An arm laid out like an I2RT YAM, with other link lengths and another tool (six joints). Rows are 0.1 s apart.
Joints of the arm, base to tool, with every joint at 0 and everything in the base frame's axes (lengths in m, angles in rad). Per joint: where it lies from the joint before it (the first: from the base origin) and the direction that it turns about. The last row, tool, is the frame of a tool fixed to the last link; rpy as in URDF.
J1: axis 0 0 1 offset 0.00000 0.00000 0.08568
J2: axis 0 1 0 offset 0.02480 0.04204 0.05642
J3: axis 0 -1 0 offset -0.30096 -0.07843 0.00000
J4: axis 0 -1 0 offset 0.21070 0.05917 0.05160
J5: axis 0 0 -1 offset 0.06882 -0.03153 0.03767
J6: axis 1 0 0 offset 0.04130 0.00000 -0.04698
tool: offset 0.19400 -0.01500 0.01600 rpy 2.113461 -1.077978 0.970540
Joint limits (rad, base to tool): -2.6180..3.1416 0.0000..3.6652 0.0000..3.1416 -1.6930..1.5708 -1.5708..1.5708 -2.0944..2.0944
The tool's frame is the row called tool.
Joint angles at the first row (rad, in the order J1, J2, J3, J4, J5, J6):
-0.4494 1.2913 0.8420 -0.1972 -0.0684 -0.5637
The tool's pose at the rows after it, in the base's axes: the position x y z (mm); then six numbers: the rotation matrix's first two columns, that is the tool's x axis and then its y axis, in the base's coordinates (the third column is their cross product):
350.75 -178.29 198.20 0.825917 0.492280 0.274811 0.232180 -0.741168 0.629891
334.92 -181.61 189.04 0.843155 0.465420 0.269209 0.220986 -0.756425 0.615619
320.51 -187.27 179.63 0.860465 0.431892 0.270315 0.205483 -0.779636 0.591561
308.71 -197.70 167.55 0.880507 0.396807 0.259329 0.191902 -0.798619 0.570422
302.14 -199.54 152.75 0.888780 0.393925 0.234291 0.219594 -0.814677 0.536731
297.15 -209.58 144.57 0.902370 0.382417 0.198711 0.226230 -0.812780 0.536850
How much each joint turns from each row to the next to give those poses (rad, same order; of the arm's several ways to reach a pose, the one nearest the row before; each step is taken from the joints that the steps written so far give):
-0.0147 -0.0127 -0.0404 -0.0038 0.0237 0.0037
-0.0295 -0.0292 -0.0373 -0.0118 -0.0054 0.0033
-0.0466 -0.0153 -0.0253 -0.0150 -0.0235 0.0029
-0.0529 0.0115 -0.0180 -0.0016 -0.0178 -0.0087
-0.0352 0.0306 0.0026 -0.0273 -0.0297 -0.0279
-0.0204 0.0292 0.0051 -0.0011 0.0177 -0.0237

